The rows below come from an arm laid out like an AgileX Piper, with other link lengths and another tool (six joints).
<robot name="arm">
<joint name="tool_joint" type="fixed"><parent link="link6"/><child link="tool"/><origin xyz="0.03 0.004 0.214" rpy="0 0.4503 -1.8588"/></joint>
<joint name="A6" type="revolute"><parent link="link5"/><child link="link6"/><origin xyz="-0.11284 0 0" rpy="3.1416 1.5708 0"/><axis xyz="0 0 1"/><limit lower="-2.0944" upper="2.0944"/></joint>
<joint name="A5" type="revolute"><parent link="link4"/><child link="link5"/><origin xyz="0 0 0" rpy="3.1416 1.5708 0"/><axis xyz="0 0 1"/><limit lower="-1.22" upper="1.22"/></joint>
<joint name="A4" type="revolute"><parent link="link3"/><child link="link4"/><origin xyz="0.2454 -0.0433 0" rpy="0.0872 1.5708 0"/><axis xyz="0 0 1"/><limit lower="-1.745" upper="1.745"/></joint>
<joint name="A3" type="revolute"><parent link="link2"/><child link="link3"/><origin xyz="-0.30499 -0.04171 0"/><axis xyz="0 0 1"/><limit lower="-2.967" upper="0"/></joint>
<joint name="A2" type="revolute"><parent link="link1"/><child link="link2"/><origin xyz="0 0 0" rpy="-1.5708 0 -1.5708"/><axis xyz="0 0 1"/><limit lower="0" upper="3.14"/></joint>
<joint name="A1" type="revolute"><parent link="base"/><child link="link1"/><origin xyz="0 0 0.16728" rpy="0 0 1.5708"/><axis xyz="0 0 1"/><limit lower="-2.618" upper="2.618"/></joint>
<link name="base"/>
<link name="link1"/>
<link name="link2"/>
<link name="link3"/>
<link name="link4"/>
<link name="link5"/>
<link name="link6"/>
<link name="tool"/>
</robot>
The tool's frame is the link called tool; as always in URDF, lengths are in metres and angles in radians.
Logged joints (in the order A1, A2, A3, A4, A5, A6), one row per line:
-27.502, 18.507, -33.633, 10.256, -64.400, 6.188
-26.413, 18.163, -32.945, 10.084, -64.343, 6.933
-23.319, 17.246, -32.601, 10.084, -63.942, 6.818
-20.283, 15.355, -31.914, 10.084, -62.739, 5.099
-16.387, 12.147, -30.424, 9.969, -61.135, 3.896
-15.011, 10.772, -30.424, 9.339, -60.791, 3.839
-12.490, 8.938, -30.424, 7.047, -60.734, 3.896
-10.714, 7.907, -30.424, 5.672, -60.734, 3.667
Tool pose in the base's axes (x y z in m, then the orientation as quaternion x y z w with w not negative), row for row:
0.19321, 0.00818, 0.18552, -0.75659, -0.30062, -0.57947, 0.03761
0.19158, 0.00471, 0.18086, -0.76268, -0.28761, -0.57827, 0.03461
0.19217, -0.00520, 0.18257, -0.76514, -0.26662, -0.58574, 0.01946
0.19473, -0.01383, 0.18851, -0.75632, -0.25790, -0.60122, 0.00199
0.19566, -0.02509, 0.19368, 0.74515, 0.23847, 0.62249, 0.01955
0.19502, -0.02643, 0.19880, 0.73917, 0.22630, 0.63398, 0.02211
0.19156, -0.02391, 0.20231, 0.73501, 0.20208, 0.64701, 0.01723
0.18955, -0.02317, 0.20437, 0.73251, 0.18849, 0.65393, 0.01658
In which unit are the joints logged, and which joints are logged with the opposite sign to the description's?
The joints are logged in degrees. Opposite sign: A1, A4, A5.
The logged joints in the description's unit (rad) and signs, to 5 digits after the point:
0.48000, 0.32301, -0.58701, -0.17900, 1.12399, 0.10800
0.46099, 0.31700, -0.57500, -0.17600, 1.12300, 0.12100
0.40699, 0.30100, -0.56899, -0.17600, 1.11600, 0.11900
0.35401, 0.26800, -0.55700, -0.17600, 1.09500, 0.08899
0.28601, 0.21201, -0.53100, -0.17399, 1.06701, 0.06800
0.26199, 0.18801, -0.53100, -0.16300, 1.06100, 0.06700
0.21799, 0.15600, -0.53100, -0.12299, 1.06001, 0.06800
0.18699, 0.13800, -0.53100, -0.09900, 1.06001, 0.06400

